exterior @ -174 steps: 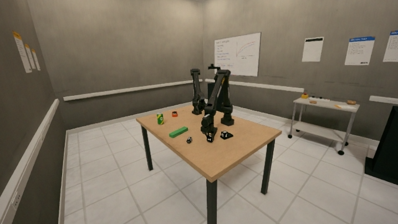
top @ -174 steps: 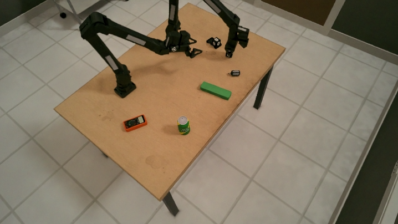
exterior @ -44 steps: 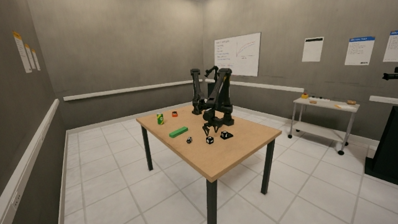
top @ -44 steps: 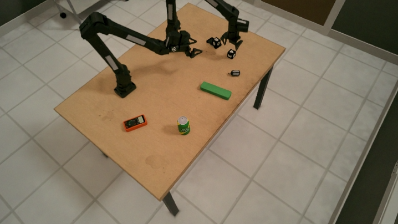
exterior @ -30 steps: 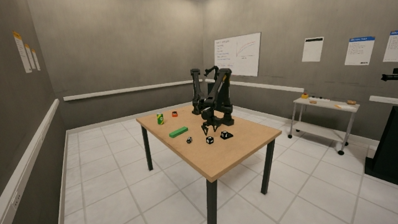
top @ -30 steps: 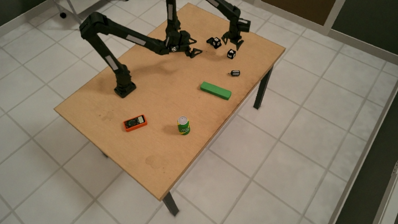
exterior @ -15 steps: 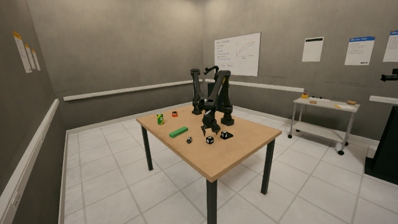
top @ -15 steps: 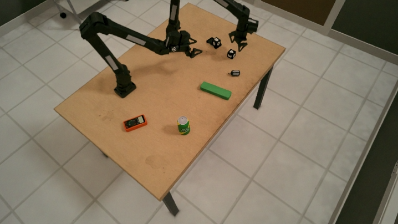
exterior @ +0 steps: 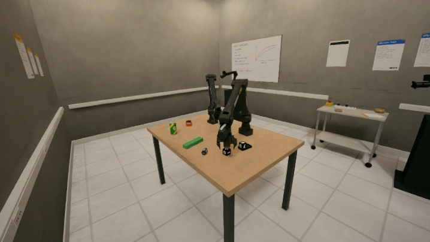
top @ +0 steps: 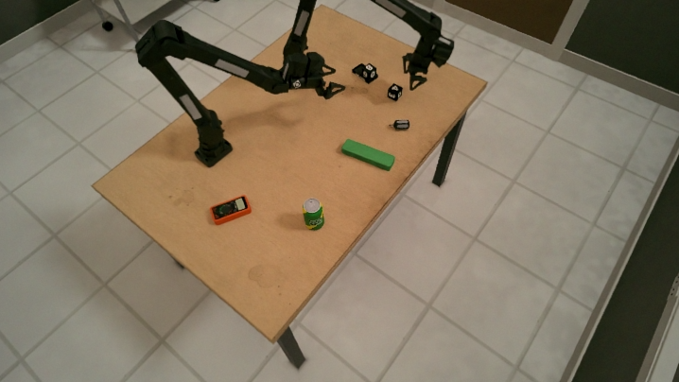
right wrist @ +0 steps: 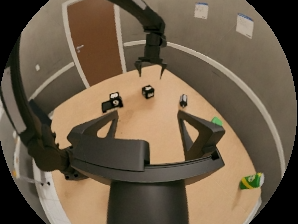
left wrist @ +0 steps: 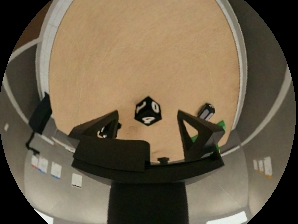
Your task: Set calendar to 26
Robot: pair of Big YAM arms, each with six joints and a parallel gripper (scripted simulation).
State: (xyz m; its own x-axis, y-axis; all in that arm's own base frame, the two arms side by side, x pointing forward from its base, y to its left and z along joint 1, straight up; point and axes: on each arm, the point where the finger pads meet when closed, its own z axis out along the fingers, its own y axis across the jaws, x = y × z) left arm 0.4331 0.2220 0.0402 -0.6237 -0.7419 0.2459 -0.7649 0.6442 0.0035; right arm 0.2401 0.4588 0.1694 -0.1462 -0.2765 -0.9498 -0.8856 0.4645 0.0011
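My left gripper is now 60 mm above the black calendar cube, 40 mm to the left of it and 40 mm past it.
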